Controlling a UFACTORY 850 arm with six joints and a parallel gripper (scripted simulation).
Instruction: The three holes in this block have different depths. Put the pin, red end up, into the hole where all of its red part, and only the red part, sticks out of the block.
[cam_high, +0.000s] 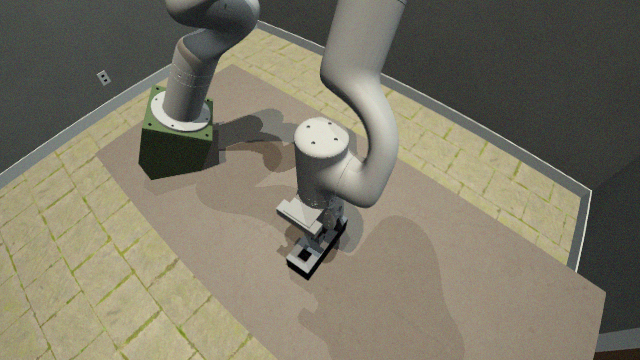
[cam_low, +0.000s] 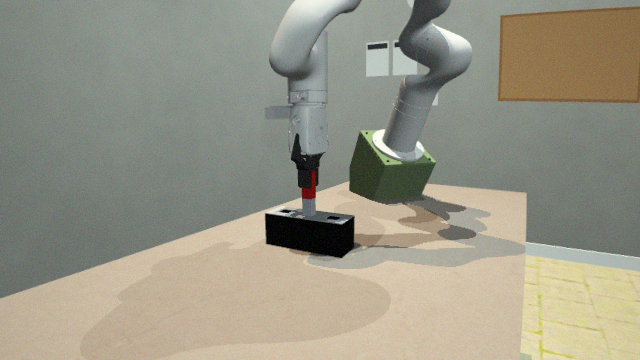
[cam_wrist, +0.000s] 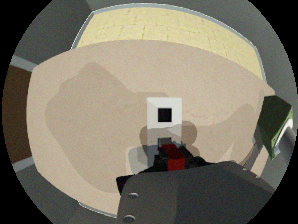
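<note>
The pin lies 2 cm below my hand. From my hand the other things lie so: black block (12 cm below).
</note>
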